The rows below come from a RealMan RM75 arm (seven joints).
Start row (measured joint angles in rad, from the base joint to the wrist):
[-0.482, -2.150, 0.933, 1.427, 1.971, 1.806, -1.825]
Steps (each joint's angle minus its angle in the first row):
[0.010, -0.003, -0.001, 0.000, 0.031, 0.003, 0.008]
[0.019, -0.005, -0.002, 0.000, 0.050, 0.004, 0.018]
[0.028, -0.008, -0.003, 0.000, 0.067, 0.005, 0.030]
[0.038, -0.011, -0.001, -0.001, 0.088, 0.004, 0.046]
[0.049, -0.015, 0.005, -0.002, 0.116, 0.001, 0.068]
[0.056, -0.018, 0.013, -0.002, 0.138, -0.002, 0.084]
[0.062, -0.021, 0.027, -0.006, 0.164, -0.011, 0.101]
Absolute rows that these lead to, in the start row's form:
[-0.472, -2.153, 0.932, 1.427, 2.002, 1.809, -1.817]
[-0.463, -2.155, 0.931, 1.427, 2.021, 1.810, -1.807]
[-0.454, -2.158, 0.930, 1.427, 2.038, 1.811, -1.795]
[-0.444, -2.161, 0.932, 1.426, 2.059, 1.810, -1.779]
[-0.433, -2.165, 0.938, 1.425, 2.087, 1.807, -1.757]
[-0.426, -2.168, 0.946, 1.425, 2.109, 1.804, -1.741]
[-0.420, -2.171, 0.960, 1.421, 2.135, 1.795, -1.724]

